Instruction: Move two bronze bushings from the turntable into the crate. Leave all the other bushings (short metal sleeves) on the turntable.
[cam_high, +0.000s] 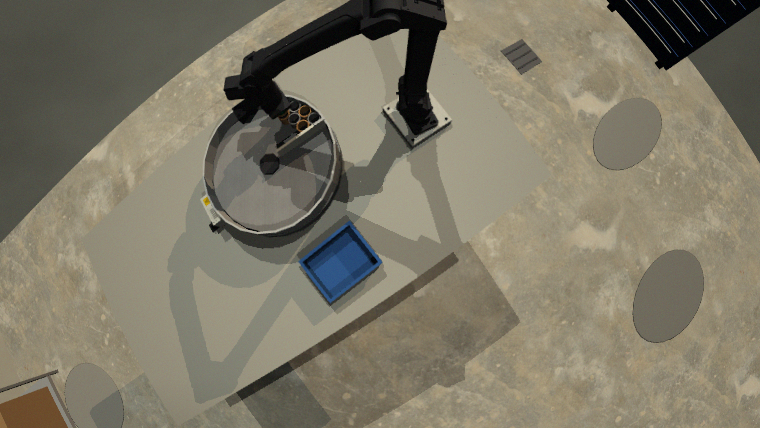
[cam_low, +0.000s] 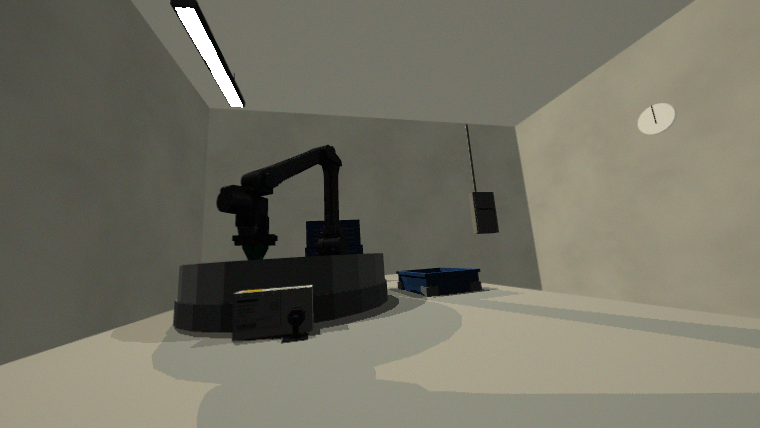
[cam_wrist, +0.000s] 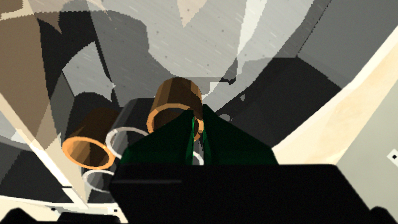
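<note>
The blue crate lies 480 mm to the left of my hand, 60 mm below it and 40 mm ahead of it. Also, from my hand: turntable (120 mm to the left, 100 mm ahead, 30 mm below).
</note>
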